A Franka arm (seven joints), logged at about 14 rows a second.
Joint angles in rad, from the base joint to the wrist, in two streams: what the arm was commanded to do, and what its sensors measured. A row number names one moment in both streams.
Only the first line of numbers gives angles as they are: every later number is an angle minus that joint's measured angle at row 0.
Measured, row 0:
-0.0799, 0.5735, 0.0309, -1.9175, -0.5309, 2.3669, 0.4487
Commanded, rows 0 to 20:
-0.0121, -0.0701, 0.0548, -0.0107, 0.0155, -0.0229, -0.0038
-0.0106, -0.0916, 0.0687, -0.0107, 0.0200, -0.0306, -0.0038
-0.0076, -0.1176, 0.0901, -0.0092, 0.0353, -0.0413, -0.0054
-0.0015, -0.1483, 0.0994, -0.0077, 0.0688, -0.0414, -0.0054
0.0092, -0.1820, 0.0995, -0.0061, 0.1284, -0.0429, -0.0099
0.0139, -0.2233, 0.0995, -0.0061, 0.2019, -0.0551, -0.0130
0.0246, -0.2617, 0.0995, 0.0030, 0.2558, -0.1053, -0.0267
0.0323, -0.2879, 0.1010, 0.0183, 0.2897, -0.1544, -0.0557
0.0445, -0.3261, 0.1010, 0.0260, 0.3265, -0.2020, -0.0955
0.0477, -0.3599, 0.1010, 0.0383, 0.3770, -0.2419, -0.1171
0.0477, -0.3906, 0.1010, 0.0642, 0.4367, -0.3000, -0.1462
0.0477, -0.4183, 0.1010, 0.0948, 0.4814, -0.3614, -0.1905
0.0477, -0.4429, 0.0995, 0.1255, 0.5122, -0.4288, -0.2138
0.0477, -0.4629, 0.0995, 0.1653, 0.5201, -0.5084, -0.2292
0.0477, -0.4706, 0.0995, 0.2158, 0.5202, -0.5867, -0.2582
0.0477, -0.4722, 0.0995, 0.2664, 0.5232, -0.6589, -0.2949
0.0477, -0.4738, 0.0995, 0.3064, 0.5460, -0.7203, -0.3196
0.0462, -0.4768, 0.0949, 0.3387, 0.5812, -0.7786, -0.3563
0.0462, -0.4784, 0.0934, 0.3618, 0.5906, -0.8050, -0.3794
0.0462, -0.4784, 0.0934, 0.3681, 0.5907, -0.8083, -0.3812
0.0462, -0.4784, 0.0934, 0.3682, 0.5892, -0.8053, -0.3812
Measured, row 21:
0.0490, -0.4958, 0.0969, 0.3373, 0.5687, -0.7806, -0.3504
